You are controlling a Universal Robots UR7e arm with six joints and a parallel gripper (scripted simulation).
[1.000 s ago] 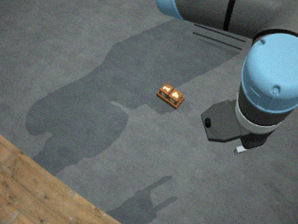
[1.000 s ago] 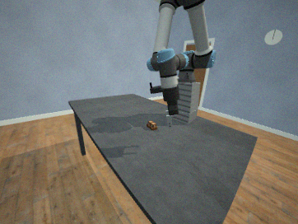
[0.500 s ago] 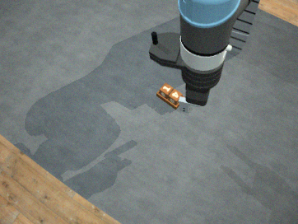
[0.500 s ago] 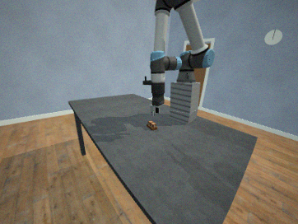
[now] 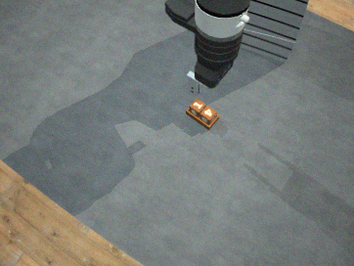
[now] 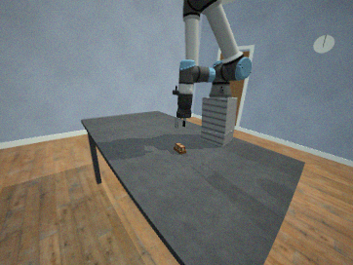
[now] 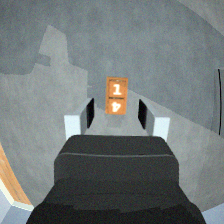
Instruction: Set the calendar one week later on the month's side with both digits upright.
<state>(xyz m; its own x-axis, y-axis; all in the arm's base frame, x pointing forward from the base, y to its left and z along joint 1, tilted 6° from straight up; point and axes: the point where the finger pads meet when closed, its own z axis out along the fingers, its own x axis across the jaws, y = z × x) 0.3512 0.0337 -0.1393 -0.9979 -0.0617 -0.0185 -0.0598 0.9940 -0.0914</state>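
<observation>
The cube is 1 cm to the right of my hand and 14 cm below it. The rest, counted from my hand: tray (1 cm to the left, 16 cm below).
</observation>
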